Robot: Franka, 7 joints.
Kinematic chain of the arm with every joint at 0, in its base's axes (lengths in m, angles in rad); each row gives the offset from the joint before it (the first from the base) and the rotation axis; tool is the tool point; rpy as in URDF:
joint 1: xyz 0 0 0.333 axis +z
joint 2: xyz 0 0 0 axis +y
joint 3: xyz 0 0 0.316 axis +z
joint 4: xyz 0.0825 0 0 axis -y
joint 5: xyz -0.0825 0 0.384 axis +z
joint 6: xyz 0 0 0 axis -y
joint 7: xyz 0.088 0 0 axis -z
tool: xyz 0 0 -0.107 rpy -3.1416 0 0
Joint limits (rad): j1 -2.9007..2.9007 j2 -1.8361..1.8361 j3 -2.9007..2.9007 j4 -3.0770..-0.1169 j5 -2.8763..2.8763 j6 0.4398..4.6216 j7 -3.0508..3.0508
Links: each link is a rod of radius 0.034 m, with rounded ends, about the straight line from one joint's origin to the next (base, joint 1, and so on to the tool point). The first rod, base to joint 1, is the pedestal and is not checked.
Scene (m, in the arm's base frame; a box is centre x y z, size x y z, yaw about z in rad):
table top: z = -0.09
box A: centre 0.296 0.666 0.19 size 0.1 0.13 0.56 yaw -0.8
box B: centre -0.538 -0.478 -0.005 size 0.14 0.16 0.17 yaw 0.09
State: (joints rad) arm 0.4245 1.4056 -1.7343 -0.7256 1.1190 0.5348 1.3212
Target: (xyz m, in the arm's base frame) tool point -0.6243 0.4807 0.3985
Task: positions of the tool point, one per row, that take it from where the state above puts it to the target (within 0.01 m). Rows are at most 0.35 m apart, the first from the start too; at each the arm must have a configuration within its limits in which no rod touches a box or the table.
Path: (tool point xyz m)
1: 0.6696 0.1288 0.3970
2: 0.6363 0.2929 0.4387
3: 0.5594 0.4461 0.4863
4: 0.4429 0.5744 0.5392
5: 0.2960 0.6660 0.5966
6: -0.0268 0.7632 0.5308
7: -0.3604 0.6957 0.4620
8: -0.6243 0.4807 0.3985

